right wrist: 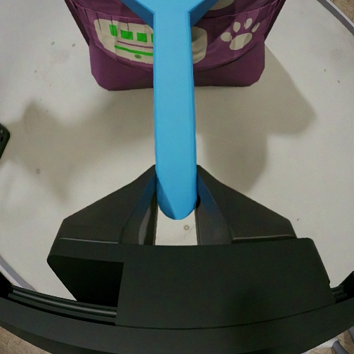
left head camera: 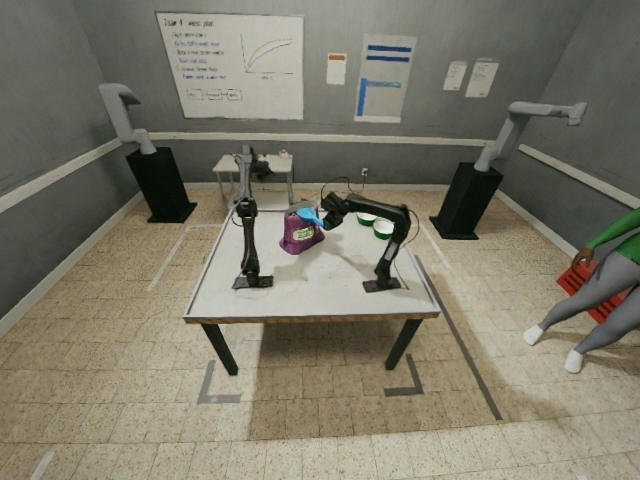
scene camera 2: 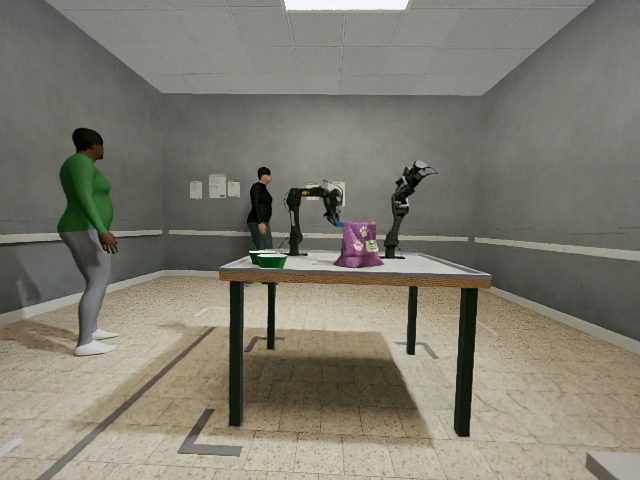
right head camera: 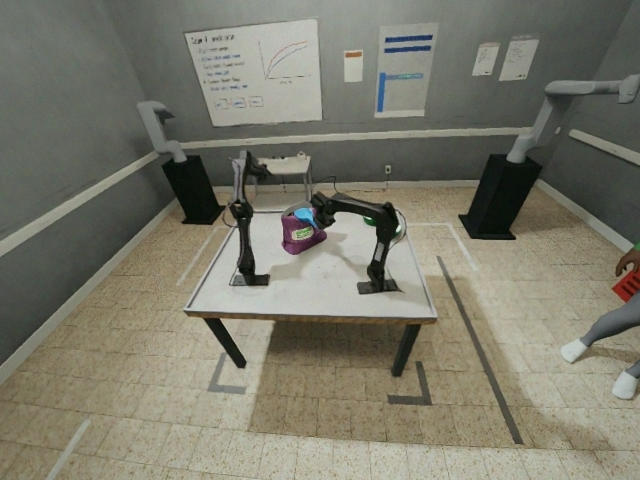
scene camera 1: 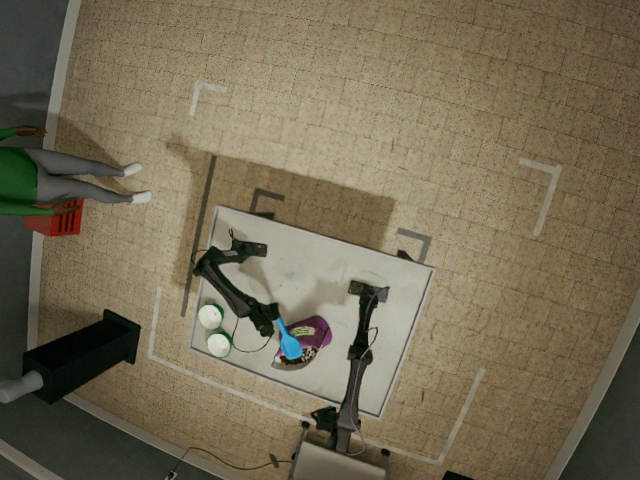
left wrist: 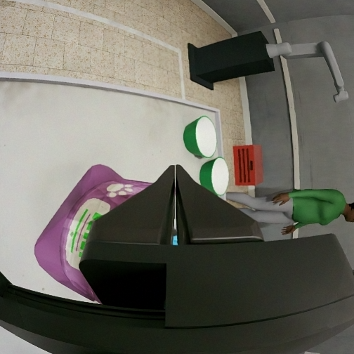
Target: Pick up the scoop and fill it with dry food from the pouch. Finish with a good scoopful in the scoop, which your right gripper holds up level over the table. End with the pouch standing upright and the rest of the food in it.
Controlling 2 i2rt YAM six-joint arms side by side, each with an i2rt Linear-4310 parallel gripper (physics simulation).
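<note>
The purple pouch [left head camera: 295, 244] [right head camera: 293, 242] [scene camera 1: 317, 330] [scene camera 2: 356, 254] [left wrist: 52, 247] [right wrist: 225, 76] stands upright on the table, its mouth open. Brown and pale food [scene camera 1: 310, 355] shows inside in scene camera 1. My right gripper [left head camera: 325, 224] [scene camera 1: 277, 314] [right wrist: 176, 173] is shut on the handle of the blue scoop [left head camera: 306, 214] [right head camera: 305, 215] [scene camera 1: 291, 348] [scene camera 2: 339, 224] [right wrist: 175, 100]. The scoop's bowl is over or at the pouch's mouth; no food shows on it, and its exact depth is unclear. My left gripper [scene camera 1: 315, 414] [left wrist: 174, 174] is shut and empty, raised beyond the table's far edge.
Two green bowls with white insides [left head camera: 366, 219] [left head camera: 383, 228] [scene camera 1: 210, 316] [scene camera 1: 219, 344] stand near the table's [left head camera: 320, 294] edge, on the right in the left head camera. A small side table [scene camera 1: 336, 461] is beyond the far edge, below the left gripper in scene camera 1.
</note>
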